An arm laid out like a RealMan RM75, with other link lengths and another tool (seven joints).
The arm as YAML. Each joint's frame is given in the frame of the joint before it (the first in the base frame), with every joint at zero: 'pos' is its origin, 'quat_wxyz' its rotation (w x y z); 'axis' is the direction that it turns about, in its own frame. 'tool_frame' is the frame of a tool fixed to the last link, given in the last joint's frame.
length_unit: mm
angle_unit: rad
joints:
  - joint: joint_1
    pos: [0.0, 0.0, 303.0]
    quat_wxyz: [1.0, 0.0, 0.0, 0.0]
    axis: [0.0, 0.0, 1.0]
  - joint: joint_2
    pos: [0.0, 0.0, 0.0]
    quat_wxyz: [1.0, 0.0, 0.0, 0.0]
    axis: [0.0, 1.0, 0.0]
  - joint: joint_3
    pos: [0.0, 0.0, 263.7]
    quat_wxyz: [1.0, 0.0, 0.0, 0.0]
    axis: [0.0, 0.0, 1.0]
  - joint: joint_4
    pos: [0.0, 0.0, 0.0]
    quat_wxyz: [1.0, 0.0, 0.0, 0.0]
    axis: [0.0, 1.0, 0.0]
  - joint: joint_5
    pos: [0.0, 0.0, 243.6]
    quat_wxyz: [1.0, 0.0, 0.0, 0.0]
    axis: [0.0, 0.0, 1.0]
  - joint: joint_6
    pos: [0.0, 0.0, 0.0]
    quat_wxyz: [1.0, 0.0, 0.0, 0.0]
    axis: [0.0, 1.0, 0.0]
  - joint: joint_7
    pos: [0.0, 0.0, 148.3]
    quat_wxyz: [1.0, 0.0, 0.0, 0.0]
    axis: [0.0, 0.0, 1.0]
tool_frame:
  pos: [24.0, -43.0, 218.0]
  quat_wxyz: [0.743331, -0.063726, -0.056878, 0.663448]
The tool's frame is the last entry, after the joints.
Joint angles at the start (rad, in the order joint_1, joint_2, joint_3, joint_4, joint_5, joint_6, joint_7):
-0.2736, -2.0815, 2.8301, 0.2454, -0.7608, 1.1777, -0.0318
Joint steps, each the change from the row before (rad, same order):
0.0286, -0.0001, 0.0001, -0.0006, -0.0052, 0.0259, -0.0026
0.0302, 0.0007, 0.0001, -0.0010, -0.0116, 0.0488, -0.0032
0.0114, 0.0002, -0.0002, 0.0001, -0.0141, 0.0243, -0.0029
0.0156, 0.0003, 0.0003, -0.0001, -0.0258, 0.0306, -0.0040
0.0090, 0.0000, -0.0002, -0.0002, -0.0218, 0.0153, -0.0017
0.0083, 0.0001, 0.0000, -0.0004, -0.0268, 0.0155, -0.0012
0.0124, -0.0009, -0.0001, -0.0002, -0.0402, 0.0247, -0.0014
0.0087, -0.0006, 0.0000, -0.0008, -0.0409, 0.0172, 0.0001
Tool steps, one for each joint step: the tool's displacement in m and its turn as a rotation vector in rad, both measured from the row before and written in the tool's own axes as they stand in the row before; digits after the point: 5 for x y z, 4 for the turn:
-0.00244, 0.00351, -0.01048, 0.0092, -0.0147, -0.0225
-0.00440, -0.00403, -0.01375, 0.0312, -0.0189, -0.0250
-0.00487, -0.00418, -0.00622, 0.0194, -0.0148, -0.0154
-0.00914, -0.00498, -0.00884, 0.0247, -0.0265, -0.0227
-0.00807, -0.00248, -0.00532, 0.0131, -0.0226, -0.0150
-0.00989, -0.00302, -0.00552, 0.0143, -0.0269, -0.0154
-0.01433, -0.00526, -0.00838, 0.0235, -0.0403, -0.0226
-0.01493, -0.00416, -0.00678, 0.0179, -0.0408, -0.0180

